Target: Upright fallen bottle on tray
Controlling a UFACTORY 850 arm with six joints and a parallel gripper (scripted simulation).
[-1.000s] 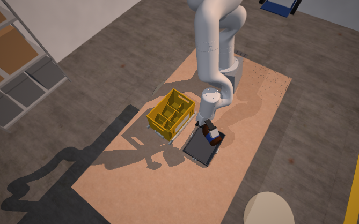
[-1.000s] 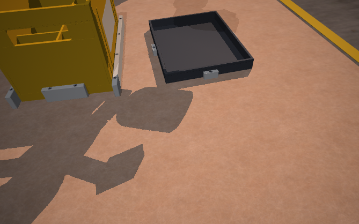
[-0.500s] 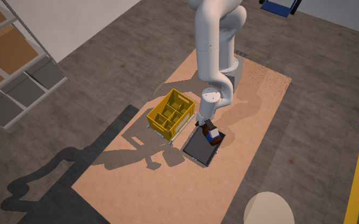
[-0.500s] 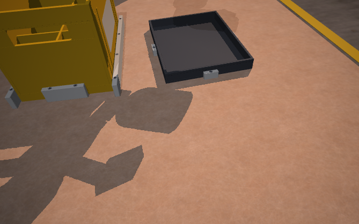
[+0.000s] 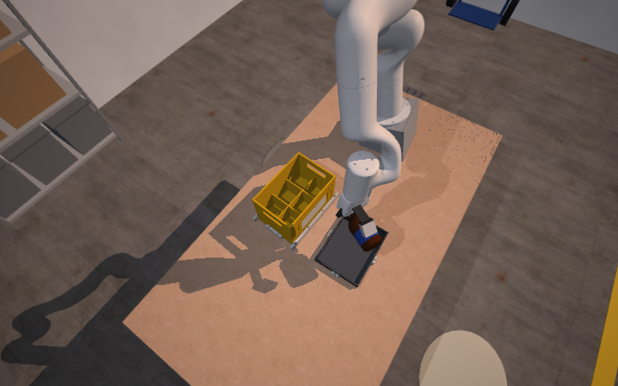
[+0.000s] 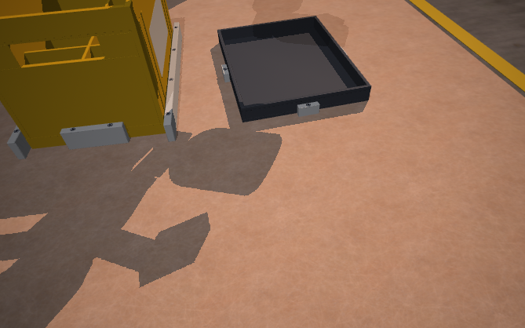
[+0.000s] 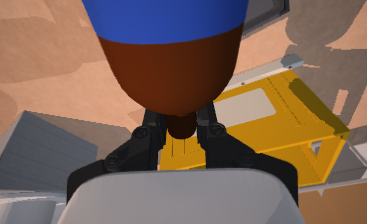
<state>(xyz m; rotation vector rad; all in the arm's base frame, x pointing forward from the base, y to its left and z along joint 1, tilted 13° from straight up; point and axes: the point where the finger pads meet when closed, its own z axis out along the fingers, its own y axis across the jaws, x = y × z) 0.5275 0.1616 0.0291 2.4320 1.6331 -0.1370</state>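
Now: hand 20 mm short of the brown bottle and 50 mm to the right of it. Round my hand: dark tray (30 mm ahead, 50 mm to the left, 190 mm below); then yellow crate (20 mm ahead, 230 mm to the right, 120 mm below).
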